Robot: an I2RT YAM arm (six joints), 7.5 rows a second.
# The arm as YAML. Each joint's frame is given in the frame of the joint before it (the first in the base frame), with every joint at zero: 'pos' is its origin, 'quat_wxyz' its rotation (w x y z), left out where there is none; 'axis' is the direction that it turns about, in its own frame. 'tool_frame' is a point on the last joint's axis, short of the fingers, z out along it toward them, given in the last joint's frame.
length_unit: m
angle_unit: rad
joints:
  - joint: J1
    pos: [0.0, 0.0, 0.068]
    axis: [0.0, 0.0, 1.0]
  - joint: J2
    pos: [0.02, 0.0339, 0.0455]
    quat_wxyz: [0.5, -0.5, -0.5, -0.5]
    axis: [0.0, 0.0, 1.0]
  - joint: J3
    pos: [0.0, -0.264, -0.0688]
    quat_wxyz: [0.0, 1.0, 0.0, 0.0]
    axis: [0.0, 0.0, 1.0]
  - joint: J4
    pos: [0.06, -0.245, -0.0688]
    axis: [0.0, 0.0, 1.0]
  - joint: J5
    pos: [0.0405, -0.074, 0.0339]
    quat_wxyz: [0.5, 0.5, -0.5, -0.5]
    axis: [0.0, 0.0, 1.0]
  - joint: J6
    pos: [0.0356, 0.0, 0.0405]
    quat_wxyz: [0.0, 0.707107, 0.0, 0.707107]
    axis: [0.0, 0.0, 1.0]
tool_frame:
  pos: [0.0, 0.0, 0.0]
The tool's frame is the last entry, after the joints.
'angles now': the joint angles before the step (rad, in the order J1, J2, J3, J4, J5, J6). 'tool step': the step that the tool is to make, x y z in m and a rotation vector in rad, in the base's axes. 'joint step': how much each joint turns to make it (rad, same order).
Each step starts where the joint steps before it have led.
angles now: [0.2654, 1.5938, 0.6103, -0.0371, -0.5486, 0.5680]
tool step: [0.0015, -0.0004, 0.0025, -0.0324, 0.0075, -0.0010]
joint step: [0.0000, -0.0019, 0.0204, -0.0464, 0.0257, -0.0164]
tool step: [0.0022, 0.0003, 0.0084, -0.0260, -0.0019, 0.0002]
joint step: [0.0016, -0.0178, 0.0302, -0.0595, 0.0229, -0.0132]
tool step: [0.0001, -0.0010, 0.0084, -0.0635, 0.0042, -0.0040]
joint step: [0.0029, -0.0218, 0.0323, -0.0865, 0.0561, -0.0254]
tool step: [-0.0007, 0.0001, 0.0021, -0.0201, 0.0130, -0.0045]
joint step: [0.0032, -0.0048, 0.0108, -0.0338, 0.0176, -0.0005]
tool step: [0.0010, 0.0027, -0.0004, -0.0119, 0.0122, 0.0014]
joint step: [0.0099, 0.0107, 0.0122, -0.0147, 0.0110, 0.0045]
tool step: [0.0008, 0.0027, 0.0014, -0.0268, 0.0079, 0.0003]
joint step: [0.0118, 0.0052, 0.0167, -0.0266, 0.0261, 0.0004]
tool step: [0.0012, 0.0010, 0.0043, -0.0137, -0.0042, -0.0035]
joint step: [0.0042, -0.0060, 0.0153, -0.0209, 0.0162, 0.0010]
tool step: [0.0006, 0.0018, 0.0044, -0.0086, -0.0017, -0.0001]
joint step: [0.0069, -0.0065, 0.0148, -0.0212, 0.0109, 0.0029]
